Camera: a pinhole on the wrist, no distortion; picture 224 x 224 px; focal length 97.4 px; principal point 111.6 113.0 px. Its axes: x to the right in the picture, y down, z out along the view. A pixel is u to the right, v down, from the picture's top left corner.
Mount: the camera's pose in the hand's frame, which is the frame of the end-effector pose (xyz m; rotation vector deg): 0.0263 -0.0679 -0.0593 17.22 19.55 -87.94
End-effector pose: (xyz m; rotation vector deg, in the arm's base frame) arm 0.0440 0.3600 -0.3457 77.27 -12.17 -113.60
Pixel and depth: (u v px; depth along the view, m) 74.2 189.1 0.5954
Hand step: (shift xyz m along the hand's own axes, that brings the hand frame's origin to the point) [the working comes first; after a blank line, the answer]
In the camera's frame: -0.2286 0.4652 0.5954

0.5063 -0.0875 0.5671
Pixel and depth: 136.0 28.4 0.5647
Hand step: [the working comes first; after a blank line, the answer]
In the camera's frame: 0.1415 -0.4905 0.5647

-0.4475 -0.4307 0.4133
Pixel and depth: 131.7 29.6 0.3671
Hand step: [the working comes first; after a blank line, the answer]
In the camera's frame: 0.0758 -0.3143 0.3671

-0.2773 -0.2888 0.2543
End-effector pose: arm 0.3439 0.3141 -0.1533 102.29 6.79 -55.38
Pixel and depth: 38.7 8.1 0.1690
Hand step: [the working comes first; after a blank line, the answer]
In the camera's frame: -0.1265 -0.1820 0.1690

-0.1518 -0.0222 0.1502
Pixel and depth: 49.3 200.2 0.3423
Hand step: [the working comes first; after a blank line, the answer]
In the camera's frame: -0.2189 0.3065 0.3423

0.3407 0.0018 0.3348
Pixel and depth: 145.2 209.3 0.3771
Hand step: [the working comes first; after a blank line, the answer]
In the camera's frame: 0.1301 0.3728 0.3771

0.4102 -0.3311 0.2261
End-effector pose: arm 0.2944 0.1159 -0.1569 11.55 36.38 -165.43
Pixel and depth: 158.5 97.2 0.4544
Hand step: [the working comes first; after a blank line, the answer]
In the camera's frame: 0.2188 -0.0737 0.4544

-0.0334 -0.4507 0.2718
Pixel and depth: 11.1 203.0 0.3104
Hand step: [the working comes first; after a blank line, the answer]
In the camera's frame: -0.3203 0.2868 0.3104

0.3196 0.1071 0.3464
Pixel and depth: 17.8 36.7 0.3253
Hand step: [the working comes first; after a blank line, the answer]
In the camera's frame: -0.3133 -0.2548 0.3253

-0.2214 0.0856 0.3696
